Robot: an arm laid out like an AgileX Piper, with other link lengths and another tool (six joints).
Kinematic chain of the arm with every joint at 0, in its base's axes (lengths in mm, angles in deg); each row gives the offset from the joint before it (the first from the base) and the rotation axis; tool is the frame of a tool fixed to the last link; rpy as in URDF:
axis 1: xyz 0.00 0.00 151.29 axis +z
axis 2: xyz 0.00 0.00 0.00 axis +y
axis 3: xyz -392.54 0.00 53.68 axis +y
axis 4: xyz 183.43 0.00 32.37 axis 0.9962 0 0.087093
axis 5: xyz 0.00 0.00 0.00 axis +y
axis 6: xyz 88.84 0.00 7.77 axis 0.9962 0 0.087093
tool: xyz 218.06 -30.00 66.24 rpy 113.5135 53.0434 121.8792
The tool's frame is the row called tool.
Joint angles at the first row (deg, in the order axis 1, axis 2, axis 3, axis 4, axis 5, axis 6):
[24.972, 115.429, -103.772, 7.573, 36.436, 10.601]
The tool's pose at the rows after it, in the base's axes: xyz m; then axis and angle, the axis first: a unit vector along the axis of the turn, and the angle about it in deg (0 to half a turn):
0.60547 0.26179 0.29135 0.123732 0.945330 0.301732 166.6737
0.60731 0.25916 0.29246 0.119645 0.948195 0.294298 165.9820
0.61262 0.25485 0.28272 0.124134 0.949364 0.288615 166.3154
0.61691 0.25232 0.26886 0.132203 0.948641 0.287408 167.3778
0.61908 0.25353 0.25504 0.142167 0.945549 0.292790 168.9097
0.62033 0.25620 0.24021 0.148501 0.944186 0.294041 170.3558
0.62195 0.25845 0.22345 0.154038 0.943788 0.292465 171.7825
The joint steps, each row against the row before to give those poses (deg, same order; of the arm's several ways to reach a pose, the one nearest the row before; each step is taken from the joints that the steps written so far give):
[0.000, 0.001, -0.002, -0.330, -0.173, -0.596]
[0.000, -0.001, 0.003, -1.157, -0.153, -0.079]
[-0.466, 0.988, -0.136, -0.263, -0.118, 0.001]
[-0.506, 1.233, -0.043, 0.683, -0.076, -0.036]
[-0.351, 1.204, -0.096, 1.611, 0.001, 0.001]
[-0.075, 1.270, -0.037, 1.053, -0.001, -0.001]
[-0.048, 1.471, -0.089, 0.737, 0.000, 0.000]

